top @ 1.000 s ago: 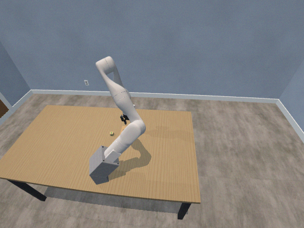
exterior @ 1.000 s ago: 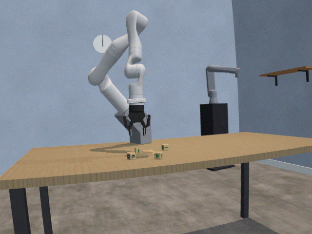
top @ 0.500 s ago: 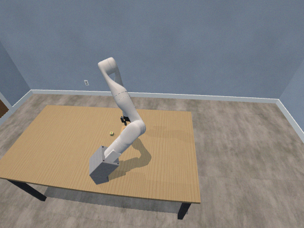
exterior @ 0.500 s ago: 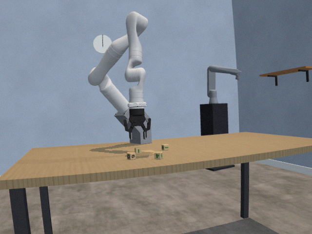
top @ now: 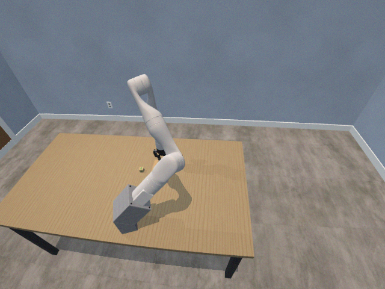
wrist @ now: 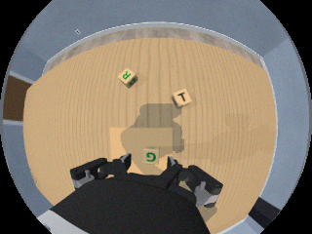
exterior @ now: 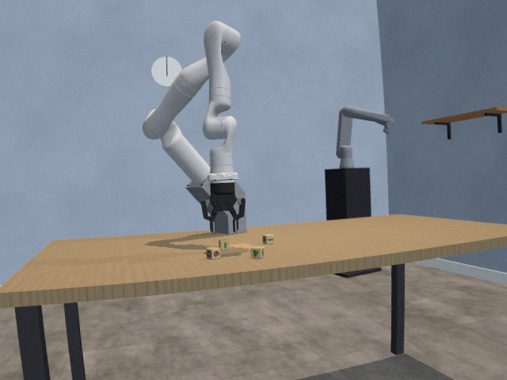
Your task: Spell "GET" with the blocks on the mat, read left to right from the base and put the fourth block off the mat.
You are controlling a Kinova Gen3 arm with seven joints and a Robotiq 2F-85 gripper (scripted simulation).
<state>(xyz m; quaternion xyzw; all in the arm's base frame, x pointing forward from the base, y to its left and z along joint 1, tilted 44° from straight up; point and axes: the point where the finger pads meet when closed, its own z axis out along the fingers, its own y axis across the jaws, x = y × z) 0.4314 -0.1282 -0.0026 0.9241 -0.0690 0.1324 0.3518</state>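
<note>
Now: the G block 5 cm below my hand. Also, from my hand: T block 10 cm ahead, 8 cm to the right, 6 cm below; then mat 1 cm behind, 3 cm to the left, 7 cm below.
</note>
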